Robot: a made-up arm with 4 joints.
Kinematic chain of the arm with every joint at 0, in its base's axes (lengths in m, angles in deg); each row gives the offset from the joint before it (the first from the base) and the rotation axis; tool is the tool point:
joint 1: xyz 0 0 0.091 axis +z
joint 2: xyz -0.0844 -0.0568 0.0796 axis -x
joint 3: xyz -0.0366 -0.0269 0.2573 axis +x
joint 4: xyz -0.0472 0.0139 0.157 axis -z
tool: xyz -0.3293 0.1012 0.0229
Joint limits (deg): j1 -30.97..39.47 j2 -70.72..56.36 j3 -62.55..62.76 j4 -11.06..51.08
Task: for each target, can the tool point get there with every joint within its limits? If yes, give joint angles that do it. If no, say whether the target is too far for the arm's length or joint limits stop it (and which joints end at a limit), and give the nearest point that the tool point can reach.
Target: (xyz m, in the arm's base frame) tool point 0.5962 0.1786 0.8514
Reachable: no: too far | nearest point -0.0851 0.4341 0.6782 | short by 0.748 m
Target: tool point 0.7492 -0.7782 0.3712
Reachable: no: too far | nearest point 0.1963 -0.7046 0.3485 | short by 0.558 m
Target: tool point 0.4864 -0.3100 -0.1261
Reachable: no: joint limits stop it (at a limit: joint 1, joint 2, joint 3, joint 4) | nearest point 0.1963 -0.7046 0.3485 | short by 0.682 m
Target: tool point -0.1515 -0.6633 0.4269
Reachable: yes | joints 31.74 -60.39 33.46 8.93
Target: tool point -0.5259 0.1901 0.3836
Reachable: yes | joints 24.00 34.52 -2.11 29.93
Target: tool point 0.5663 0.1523 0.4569
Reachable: no: joint limits stop it (at a limit: joint 1, joint 4) | nearest point -0.0369 0.5143 0.4569 | short by 0.704 m
